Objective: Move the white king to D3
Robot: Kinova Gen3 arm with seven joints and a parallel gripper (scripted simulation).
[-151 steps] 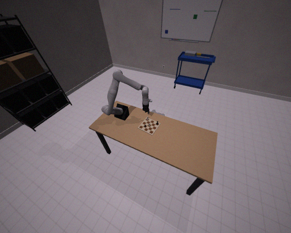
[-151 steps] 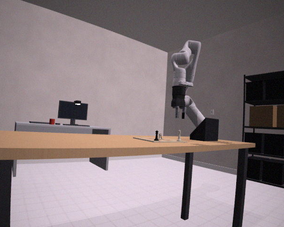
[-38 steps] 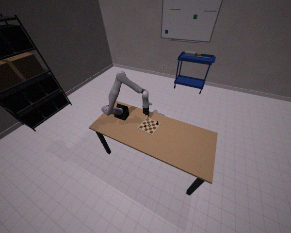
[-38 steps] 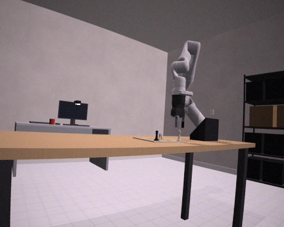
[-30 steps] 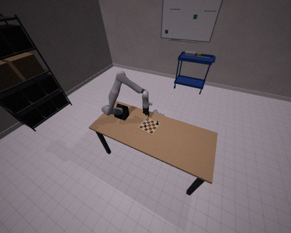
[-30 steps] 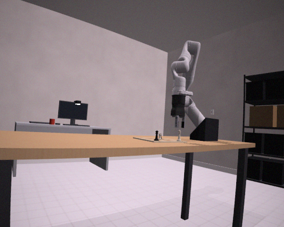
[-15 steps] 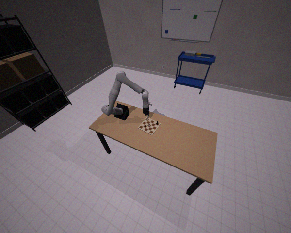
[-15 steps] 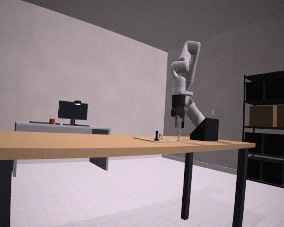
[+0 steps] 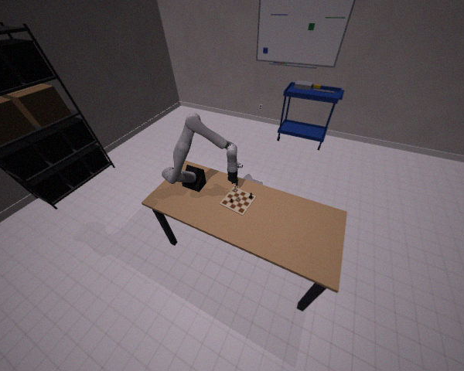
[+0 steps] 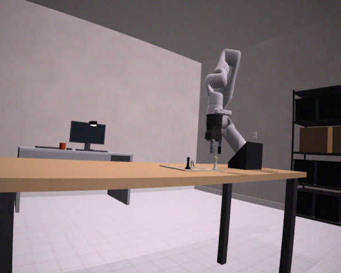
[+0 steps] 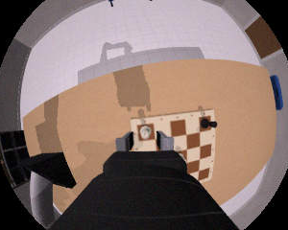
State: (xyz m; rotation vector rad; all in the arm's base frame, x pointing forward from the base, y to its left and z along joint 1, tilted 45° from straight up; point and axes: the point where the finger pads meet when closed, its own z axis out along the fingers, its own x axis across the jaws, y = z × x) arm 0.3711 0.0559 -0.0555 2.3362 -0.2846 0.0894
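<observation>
The white king is 60 mm below my hand. Also, from my hand: chessboard (70 mm ahead, 90 mm to the right, 90 mm below).
</observation>
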